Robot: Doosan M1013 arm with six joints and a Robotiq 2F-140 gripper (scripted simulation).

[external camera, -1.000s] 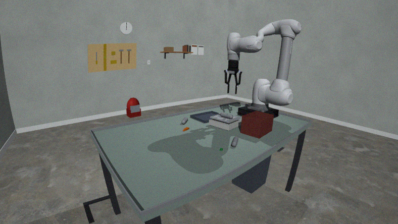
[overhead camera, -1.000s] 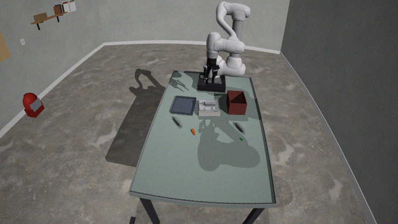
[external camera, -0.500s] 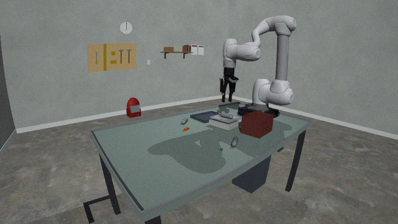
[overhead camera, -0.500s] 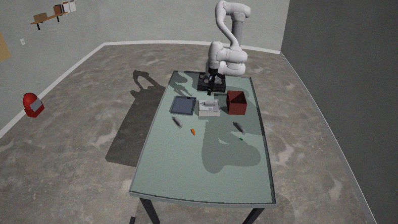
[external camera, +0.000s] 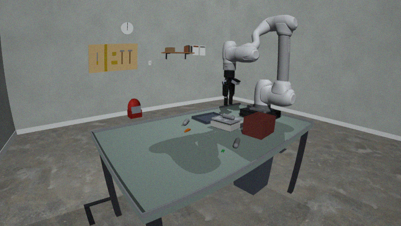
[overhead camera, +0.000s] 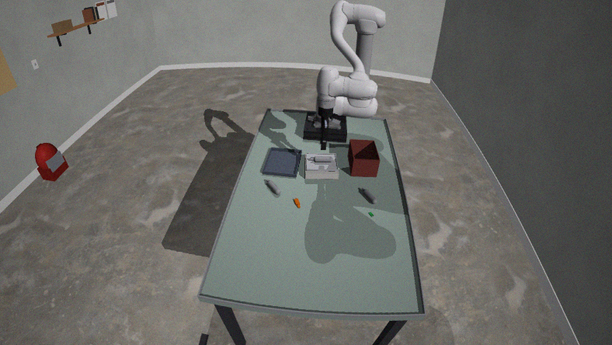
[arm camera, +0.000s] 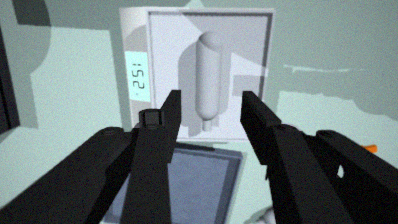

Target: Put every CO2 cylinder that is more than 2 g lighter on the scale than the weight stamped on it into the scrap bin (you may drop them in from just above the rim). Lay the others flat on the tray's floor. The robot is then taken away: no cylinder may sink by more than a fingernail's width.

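My gripper is now 140 mm above the white scale plate. The rest, counted from my hand: blue-grey tray (220 mm to the right, 190 mm below, 40 mm behind); white scale (160 mm below, 10 mm behind); red scrap bin (240 mm to the left, 160 mm below, 70 mm behind).
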